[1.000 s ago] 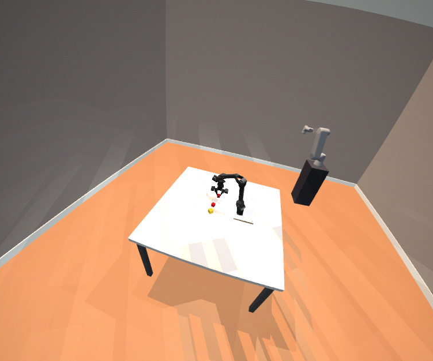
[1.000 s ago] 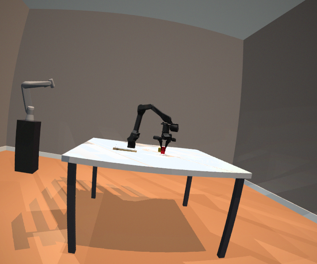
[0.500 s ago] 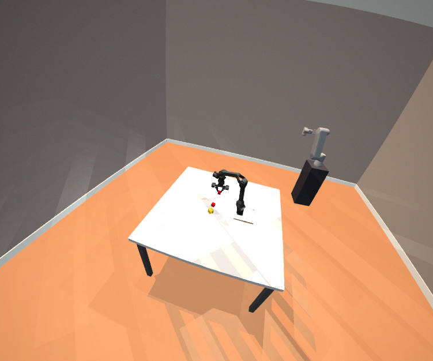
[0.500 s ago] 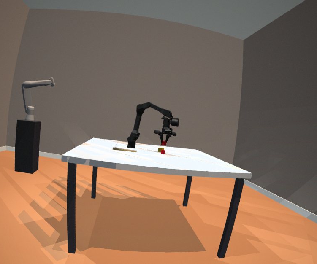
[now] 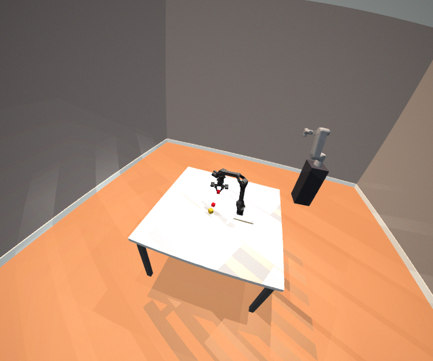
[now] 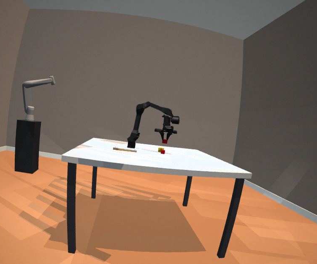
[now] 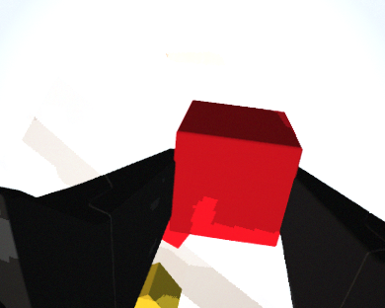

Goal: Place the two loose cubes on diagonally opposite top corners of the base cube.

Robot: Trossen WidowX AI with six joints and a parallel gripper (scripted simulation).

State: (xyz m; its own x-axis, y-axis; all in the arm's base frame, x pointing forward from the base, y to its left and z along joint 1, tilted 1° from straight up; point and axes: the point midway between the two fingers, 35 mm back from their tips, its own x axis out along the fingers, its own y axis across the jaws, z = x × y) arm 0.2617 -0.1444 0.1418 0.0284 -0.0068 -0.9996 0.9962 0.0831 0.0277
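Now: gripper tip 20 cm to the right of the yellow base cube, 10 cm above it and 3 cm short of it. Round my gripper tip: red cube 11 cm below, 10 cm to the left, 3 cm ahead.
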